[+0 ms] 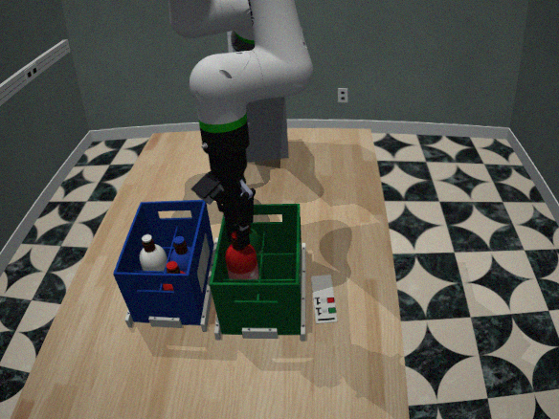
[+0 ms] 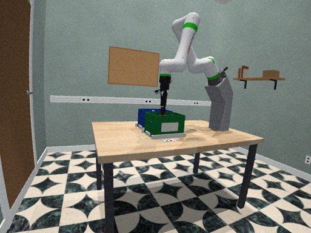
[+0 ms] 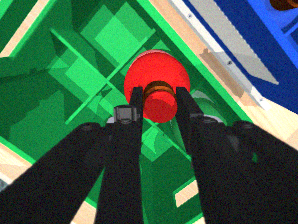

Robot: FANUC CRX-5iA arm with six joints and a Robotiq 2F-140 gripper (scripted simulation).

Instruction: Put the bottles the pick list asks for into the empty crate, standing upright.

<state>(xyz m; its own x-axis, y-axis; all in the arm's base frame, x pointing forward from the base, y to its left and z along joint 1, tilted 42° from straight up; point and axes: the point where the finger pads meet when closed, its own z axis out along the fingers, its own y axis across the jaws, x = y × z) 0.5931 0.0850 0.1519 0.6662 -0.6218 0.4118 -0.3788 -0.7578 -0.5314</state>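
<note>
Now: hand 80 mm above the red-label bottle. Round my hand: blue bottle: 20 mm ahead, 150 mm to the right, 120 mm below; green bottle: 80 mm behind, 20 mm to the right, 120 mm below; green crate: 10 mm behind, 40 mm to the left, 120 mm below.
</note>
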